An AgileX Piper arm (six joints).
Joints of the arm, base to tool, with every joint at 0 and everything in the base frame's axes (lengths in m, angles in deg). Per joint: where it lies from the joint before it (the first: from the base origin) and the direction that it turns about. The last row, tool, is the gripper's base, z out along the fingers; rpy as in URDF.
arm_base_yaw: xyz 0 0 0.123 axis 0 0 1
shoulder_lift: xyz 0 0 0 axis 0 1 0
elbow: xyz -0.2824 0 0.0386 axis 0 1 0
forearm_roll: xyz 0.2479 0 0.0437 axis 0.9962 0 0.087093
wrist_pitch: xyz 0 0 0 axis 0 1 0
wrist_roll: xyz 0.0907 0 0.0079 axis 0.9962 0 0.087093
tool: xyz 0 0 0 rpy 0 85 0
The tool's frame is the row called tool.
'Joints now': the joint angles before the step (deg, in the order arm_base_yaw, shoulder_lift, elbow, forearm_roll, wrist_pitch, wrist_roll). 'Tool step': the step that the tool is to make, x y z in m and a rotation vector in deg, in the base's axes. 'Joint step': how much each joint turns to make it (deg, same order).
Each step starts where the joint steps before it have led.
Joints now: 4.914, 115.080, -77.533, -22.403, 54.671, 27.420
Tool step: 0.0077, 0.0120, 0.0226, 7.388, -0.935, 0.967
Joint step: 0.001, -1.051, -4.577, 9.551, 2.520, -6.602
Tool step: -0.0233, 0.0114, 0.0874, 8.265, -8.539, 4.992
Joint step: 0.035, -11.926, -2.259, 10.052, 3.919, -9.092
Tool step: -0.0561, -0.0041, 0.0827, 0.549, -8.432, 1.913
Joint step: -0.007, -14.379, 0.154, 0.679, 5.690, -2.380
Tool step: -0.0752, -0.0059, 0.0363, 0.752, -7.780, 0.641
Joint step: 0.001, -16.172, 8.303, 0.409, 0.032, -0.686
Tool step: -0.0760, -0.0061, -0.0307, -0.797, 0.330, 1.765
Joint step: 0.000, -16.371, 17.348, 0.318, -0.630, -2.013
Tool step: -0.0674, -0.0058, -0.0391, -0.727, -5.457, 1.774
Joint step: -0.036, -18.098, 16.033, 0.024, -3.357, -2.104
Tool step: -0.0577, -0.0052, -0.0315, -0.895, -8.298, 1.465
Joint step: -0.223, -19.010, 10.153, -0.060, 0.612, -2.300
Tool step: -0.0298, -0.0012, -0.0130, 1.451, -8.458, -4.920
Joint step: -5.647, -12.091, 3.486, 1.456, 0.104, -0.209
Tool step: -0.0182, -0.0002, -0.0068, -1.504, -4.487, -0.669
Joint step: -1.066, -7.090, 0.932, -0.476, 1.629, -1.175
